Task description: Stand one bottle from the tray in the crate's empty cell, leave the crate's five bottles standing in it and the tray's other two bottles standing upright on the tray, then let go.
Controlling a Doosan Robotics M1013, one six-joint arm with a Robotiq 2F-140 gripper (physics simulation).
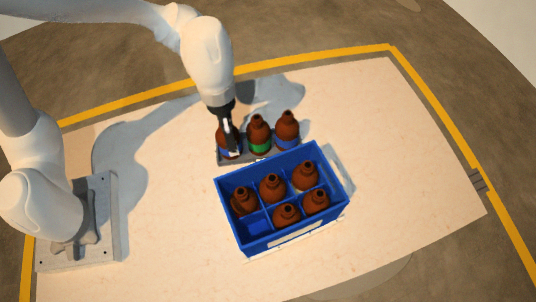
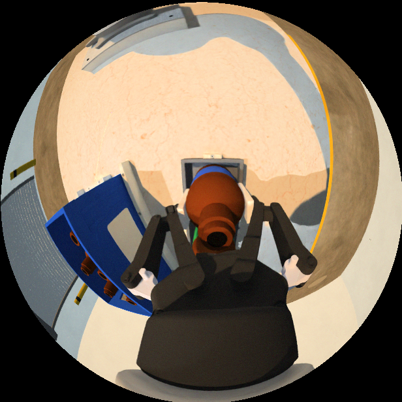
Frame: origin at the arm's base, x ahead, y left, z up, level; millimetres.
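Seen in the pictures: arm's base at its link origin: [image 1: 74,222].
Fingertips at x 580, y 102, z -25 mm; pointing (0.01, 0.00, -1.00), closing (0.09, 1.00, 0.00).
Observation:
Pixels of each thing's middle, then the offset from my fingertips to it. "*": a spot on its surface instead. Level surfaces: height alone.
- blue-labelled brown bottle at the middle of its body: [image 1: 227,137] dx -8, dy +1, dz +43 mm
- grey tray at a spot on its surface: [image 1: 226,162] * dx -35, dy -48, dz -15 mm
- green-labelled bottle at the middle of its body: [image 1: 258,132] dx +83, dy -18, dz +43 mm
- blue-labelled bottle at the middle of its body: [image 1: 287,129] dx +169, dy -37, dz +43 mm
- blue crate at a spot on its surface: [image 1: 255,247] * dx -35, dy -347, dz +90 mm
- pale table top at its surface level: dz -39 mm
My gripper [image 1: 233,151] [image 2: 214,194] is shut on the blue-labelled brown bottle [image 1: 220,136] [image 2: 212,190] at the left end of the grey tray [image 1: 226,162] [image 2: 183,172]. A finger is on each side of its body, and the bottle is upright in the tray. A green-labelled bottle [image 1: 258,134] and another blue-labelled bottle [image 1: 287,131] stand upright beside it on the tray. The blue crate [image 1: 255,247] [image 2: 100,200] holds several standing brown bottles. Its empty cell [image 1: 257,226] is the front left one. The tray bottles' bases are partly hidden.
The crate stands close in front of the tray, with its near wall rising beside it. The robot's base plate [image 1: 112,215] [image 2: 150,37] is at the left of the pale table top [image 1: 170,225] [image 2: 150,110]. A yellow floor line [image 1: 430,95] [image 2: 330,150] runs outside the table top.

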